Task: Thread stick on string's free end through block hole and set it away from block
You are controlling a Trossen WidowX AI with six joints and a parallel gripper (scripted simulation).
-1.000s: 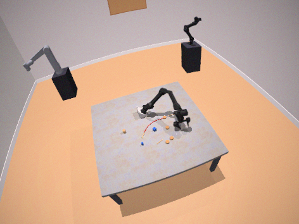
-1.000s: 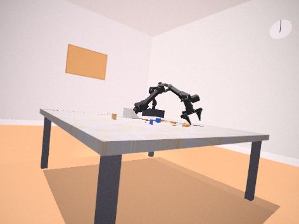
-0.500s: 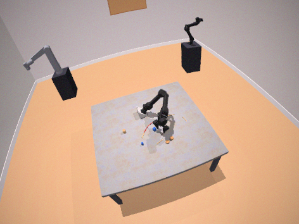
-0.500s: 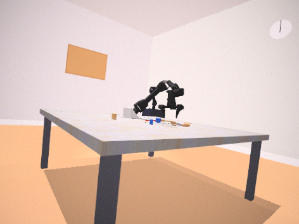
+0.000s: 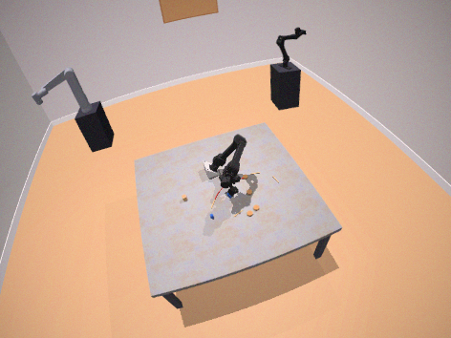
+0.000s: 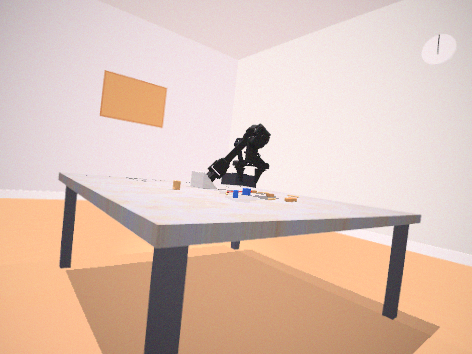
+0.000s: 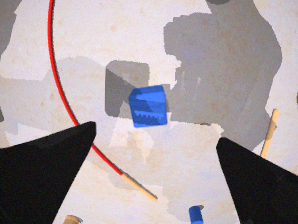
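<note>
Now: gripper tip 4 cm above the blue block and 1 cm past it. Also, from my gripper tip: round wooden button (16 cm to the left, 15 cm behind, 5 cm below); wooden block (32 cm to the right, 8 cm behind, 4 cm below); short stick (23 cm to the left, 17 cm behind, 6 cm below).
</note>
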